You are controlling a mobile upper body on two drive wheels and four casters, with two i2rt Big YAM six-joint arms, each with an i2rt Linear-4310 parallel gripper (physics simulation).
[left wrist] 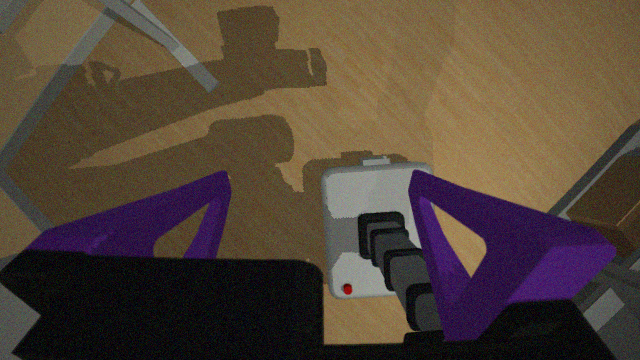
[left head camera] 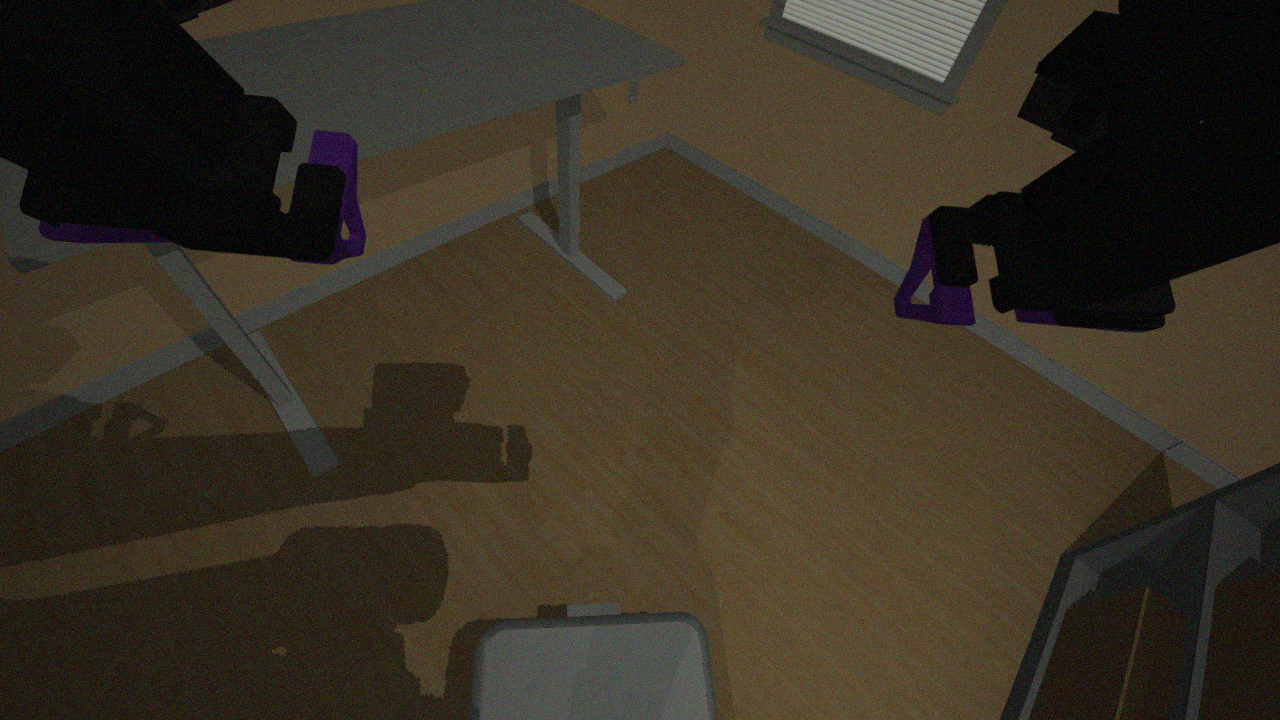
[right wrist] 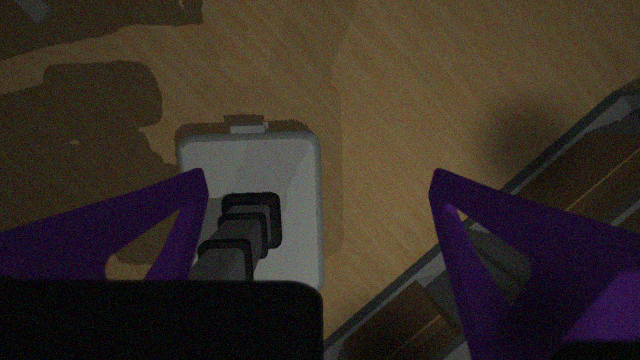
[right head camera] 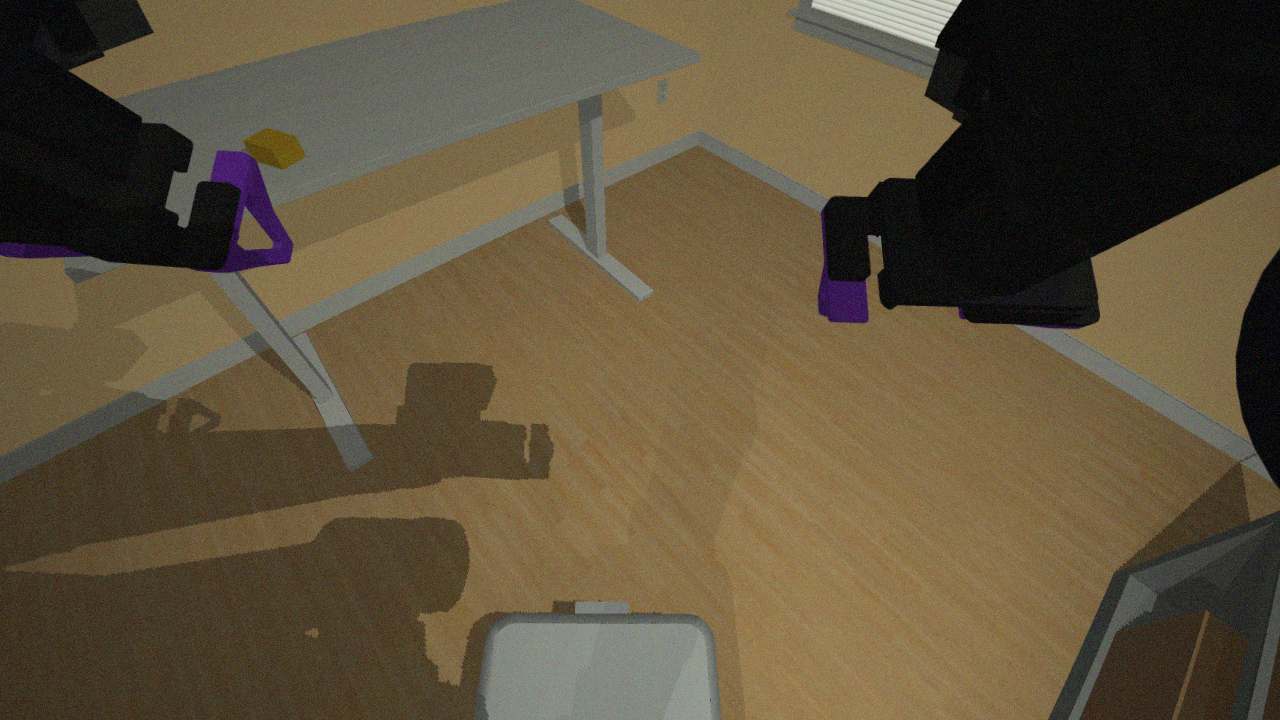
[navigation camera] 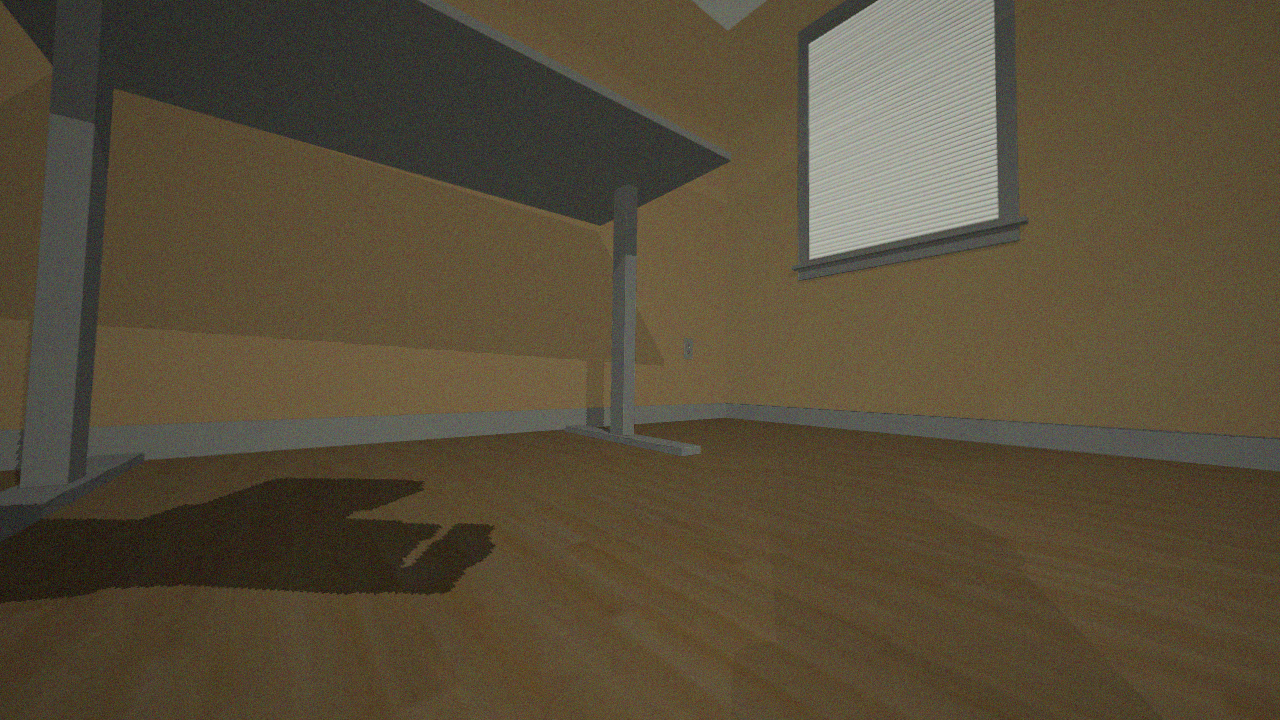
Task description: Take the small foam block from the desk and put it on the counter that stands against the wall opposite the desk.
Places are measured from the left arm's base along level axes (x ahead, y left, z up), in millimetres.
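Pixels of known places: left gripper, fingertip midpoint: (left wrist: 319,180) (left head camera: 284,237) (right head camera: 223,248); right gripper, fingertip midpoint: (left head camera: 957,310) (right wrist: 318,181) (right head camera: 891,307).
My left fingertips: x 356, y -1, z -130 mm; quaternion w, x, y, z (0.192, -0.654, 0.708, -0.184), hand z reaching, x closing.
Note:
Ahead of a thing's pixels: the offset from my left fingertips to its top centre. "spot": to the spot under its first point.
A small yellow foam block {dx +700, dy +466, dz -285 mm} (right head camera: 275,148) lies on the grey desk (left head camera: 447,71) (right head camera: 402,80) (navigation camera: 402,98), near its front edge at the left in the right head view. The left arm hides that part of the desk in the left head view. My left gripper (left wrist: 319,180) is open, with no object between its purple fingers; in the right head view one finger overlaps the picture just below the block. My right gripper (right wrist: 318,181) is open and empty, held over the floor away from the desk. The counter does not show clearly in any view.
A grey shelf unit (left head camera: 1042,626) (right head camera: 1090,644) with brown boxes stands at the lower right. The desk's legs {spot: dx +1474, dy -138, dz -860 mm} (left head camera: 569,179) (right head camera: 592,179) (navigation camera: 623,313) reach the floor. A window (left head camera: 881,35) (navigation camera: 904,134) is on the wall. My light grey base (left head camera: 590,671) (right head camera: 599,671) shows at the bottom.

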